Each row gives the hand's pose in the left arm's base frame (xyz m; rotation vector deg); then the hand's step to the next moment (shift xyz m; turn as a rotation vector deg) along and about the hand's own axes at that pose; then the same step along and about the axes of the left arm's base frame.
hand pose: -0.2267 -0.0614 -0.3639 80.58 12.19 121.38
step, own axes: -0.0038 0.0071 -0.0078 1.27 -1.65 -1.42
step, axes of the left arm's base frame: -0.0085 -0.0065 -0.0033 -0.98 2.30 -0.32
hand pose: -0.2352 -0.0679 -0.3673 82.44 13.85 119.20
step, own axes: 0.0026 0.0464 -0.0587 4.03 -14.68 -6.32
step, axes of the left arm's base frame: -0.0704 -0.0256 0.0001 -1.30 15.25 -6.11
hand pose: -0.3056 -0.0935 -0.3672 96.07 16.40 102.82
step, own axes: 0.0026 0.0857 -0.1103 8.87 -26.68 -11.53
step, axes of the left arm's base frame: -0.1313 -0.0338 0.0338 -2.36 28.65 -9.86
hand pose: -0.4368 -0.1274 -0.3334 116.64 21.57 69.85
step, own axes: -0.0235 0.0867 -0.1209 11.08 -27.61 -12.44
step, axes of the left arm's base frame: -0.1247 -0.0216 0.0816 -1.91 30.95 -8.84
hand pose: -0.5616 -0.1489 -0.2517 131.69 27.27 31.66
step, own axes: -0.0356 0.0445 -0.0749 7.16 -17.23 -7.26
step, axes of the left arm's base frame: -0.0605 -0.0055 0.0719 -0.73 19.15 -5.79
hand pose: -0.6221 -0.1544 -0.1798 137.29 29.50 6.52
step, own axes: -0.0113 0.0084 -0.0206 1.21 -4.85 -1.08
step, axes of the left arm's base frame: -0.0120 0.0022 0.0218 -0.74 4.49 -2.33
